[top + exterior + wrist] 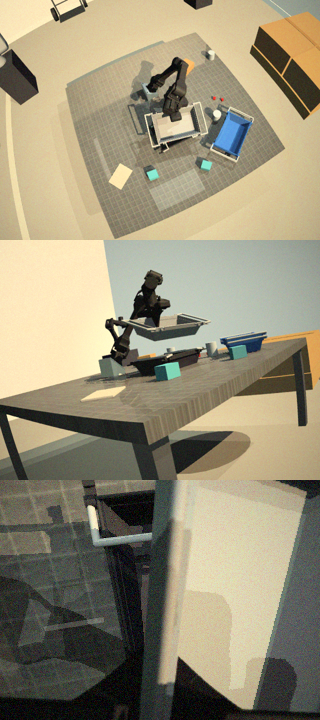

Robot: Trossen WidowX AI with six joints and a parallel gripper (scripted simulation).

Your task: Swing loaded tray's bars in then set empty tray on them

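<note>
Right now the grey tray is 7 cm ahead of my gripper tip, 2 cm to the right of it and 1 cm above it. From my gripper tip the other things lie so: cream flat plate 48 cm to the right, 18 cm below, 11 cm ahead.
</note>
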